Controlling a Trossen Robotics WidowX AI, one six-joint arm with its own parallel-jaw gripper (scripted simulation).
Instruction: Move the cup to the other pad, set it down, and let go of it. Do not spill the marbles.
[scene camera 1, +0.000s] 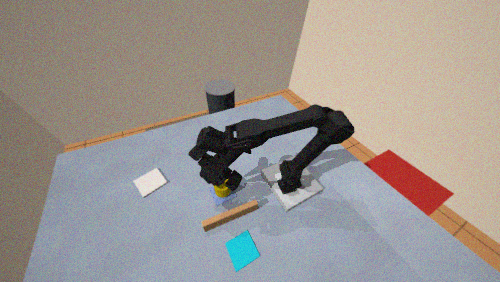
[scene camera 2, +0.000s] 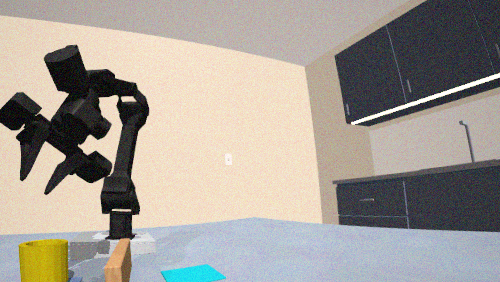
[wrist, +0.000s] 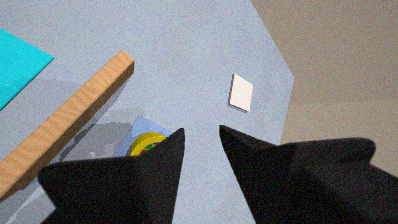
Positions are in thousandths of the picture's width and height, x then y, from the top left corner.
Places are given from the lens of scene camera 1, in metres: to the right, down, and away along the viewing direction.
my gripper (scene camera 1: 411, 629): -0.16, 0.13, 0.60
cyan pad (scene camera 1: 485, 888): -0.03, 0.38, 0.59
